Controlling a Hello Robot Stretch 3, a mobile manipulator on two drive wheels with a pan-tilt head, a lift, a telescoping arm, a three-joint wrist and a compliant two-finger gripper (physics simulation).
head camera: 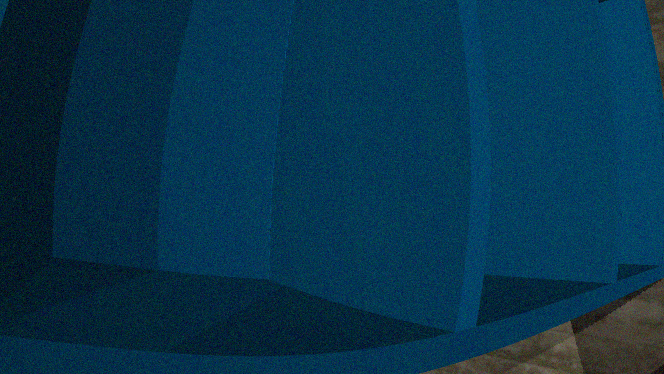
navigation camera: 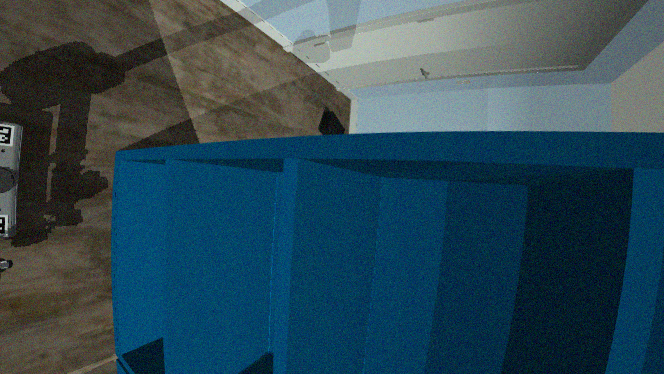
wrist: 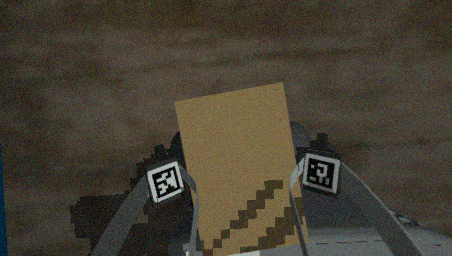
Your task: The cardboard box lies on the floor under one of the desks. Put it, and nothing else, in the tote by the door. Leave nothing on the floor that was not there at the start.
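Frame: origin at the robot's base, x ahead, y left, z up, level; millimetres.
Seen in the pictures: gripper, fingertip midpoint: (wrist: 240, 143).
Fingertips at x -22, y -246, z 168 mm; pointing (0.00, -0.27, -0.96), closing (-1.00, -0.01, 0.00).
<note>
Offsets run from my fingertips to a thing's top centre. "*": to the spot under its first point. Level surfaces: height alone.
The cardboard box {1 mm ahead, 11 mm left, 57 mm up} (wrist: 235, 125) is a plain tan block in the wrist view, slightly turned, with dark striped shadows across its lower part. My gripper (wrist: 240, 143) is shut on it, with one finger against each side. The box appears held above the brown floor {167 mm down} (wrist: 100, 60); its underside is hidden. A door-like pale panel (navigation camera: 500, 30) with a small handle shows at the upper right in the navigation view. I cannot make out the tote for certain in these views.
A large blue structure with panels and a rim {* 369 mm ahead, 353 mm left, 1026 mm up} (head camera: 250, 365) (navigation camera: 450, 146) is very close to the cameras and hides much. A blue strip (wrist: 2, 215) shows at the wrist view's left edge. My base (navigation camera: 10, 175) is at the navigation view's left edge. A dark object (navigation camera: 331, 122) stands near the wall.
</note>
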